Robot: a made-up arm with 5 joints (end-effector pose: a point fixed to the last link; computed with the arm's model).
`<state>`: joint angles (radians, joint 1 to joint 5).
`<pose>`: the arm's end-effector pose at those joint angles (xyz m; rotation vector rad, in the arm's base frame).
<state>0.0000 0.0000 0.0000 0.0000 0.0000</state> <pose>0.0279 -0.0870 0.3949 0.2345 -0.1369 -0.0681</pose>
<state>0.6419 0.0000 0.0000 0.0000 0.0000</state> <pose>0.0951 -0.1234 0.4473 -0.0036 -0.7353 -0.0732</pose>
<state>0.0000 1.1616 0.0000 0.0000 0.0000</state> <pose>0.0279 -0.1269 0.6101 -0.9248 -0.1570 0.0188</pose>
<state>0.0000 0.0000 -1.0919 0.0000 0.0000</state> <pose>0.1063 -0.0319 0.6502 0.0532 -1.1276 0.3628</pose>
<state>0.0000 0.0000 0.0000 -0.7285 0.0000</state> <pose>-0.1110 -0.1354 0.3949 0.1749 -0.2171 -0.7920</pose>
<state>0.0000 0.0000 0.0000 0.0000 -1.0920</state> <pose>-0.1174 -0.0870 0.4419 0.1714 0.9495 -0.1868</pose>
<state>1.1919 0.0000 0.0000 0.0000 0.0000</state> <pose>0.1173 -0.1445 0.5210 -0.2220 -1.2422 -0.0737</pose>
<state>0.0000 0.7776 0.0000 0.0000 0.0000</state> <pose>0.0279 -0.1424 0.5356 -0.5416 -0.1540 -0.0112</pose>
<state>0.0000 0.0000 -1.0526 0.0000 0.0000</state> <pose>0.1086 -0.0351 0.6406 0.0606 -1.0922 0.3469</pose>
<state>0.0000 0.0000 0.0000 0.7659 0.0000</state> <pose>0.1003 0.0493 0.3949 0.2741 -0.0402 0.6930</pose>
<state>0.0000 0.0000 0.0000 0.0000 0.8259</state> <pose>0.1221 -0.0870 0.4660 0.2514 -0.9586 0.0330</pose>
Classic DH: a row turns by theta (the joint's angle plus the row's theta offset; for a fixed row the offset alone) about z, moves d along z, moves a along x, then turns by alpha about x. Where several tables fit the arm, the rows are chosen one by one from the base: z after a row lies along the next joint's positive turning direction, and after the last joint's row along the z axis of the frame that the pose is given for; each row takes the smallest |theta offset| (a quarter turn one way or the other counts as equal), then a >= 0, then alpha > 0; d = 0 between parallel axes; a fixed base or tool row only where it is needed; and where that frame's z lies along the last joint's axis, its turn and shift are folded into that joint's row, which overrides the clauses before.
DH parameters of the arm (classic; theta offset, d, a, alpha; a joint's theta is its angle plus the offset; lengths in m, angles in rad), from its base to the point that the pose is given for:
base (fixed): -0.3963 0.5475 0.0177 1.7168
joint 1: 1.51 -0.0657 -0.0244 -1.179
joint 2: 0.4306 0.1712 0.0244 -1.7681
joint 3: -1.5161 0.0128 -0.0227 -1.8379
joint 4: 0.2046 -0.0151 -0.099 -1.5708
joint 5: 0.1474 0.1921 -0.0126 1.342
tool (fixed): 3.0562 -0.1504 0 0

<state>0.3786 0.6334 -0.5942 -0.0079 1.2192</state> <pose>0.0742 0.0922 0.7337 -0.5182 -1.8912 1.0302</pose>
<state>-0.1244 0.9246 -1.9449 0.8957 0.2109</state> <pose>-0.0706 0.3644 0.5616 -1.1394 -0.9338 2.3166</pose>
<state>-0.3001 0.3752 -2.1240 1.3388 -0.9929</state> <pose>-0.0636 0.2035 0.7571 -1.7754 -0.8173 0.8866</pose>
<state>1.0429 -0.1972 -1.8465 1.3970 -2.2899</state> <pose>-0.2325 0.1153 0.4303 -1.3315 -0.7566 -1.4692</pose>
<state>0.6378 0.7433 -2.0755 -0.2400 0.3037</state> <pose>-0.1468 0.2796 0.6391 -0.9268 -2.1181 1.7316</pose>
